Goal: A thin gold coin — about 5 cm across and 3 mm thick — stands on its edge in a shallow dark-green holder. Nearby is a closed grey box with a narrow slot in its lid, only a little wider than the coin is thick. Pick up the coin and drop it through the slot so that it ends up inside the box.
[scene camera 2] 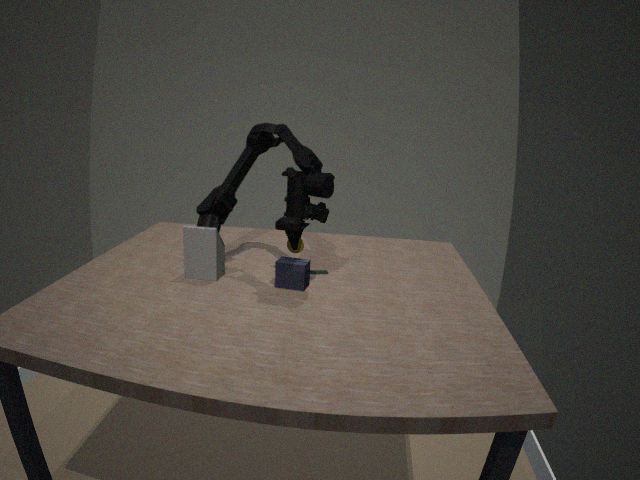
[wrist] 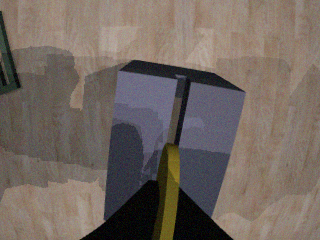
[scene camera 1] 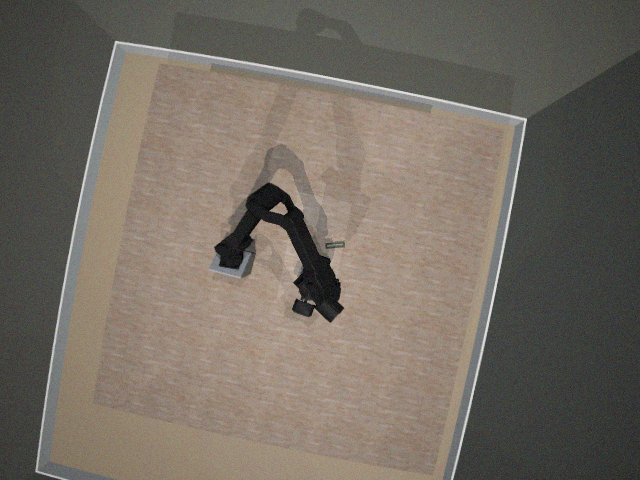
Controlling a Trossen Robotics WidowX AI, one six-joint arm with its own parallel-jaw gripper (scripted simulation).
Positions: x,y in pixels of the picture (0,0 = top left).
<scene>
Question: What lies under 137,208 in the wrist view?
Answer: My gripper.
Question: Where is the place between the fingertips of my gripper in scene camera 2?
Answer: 295,249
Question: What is my gripper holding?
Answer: A gold coin.
</scene>
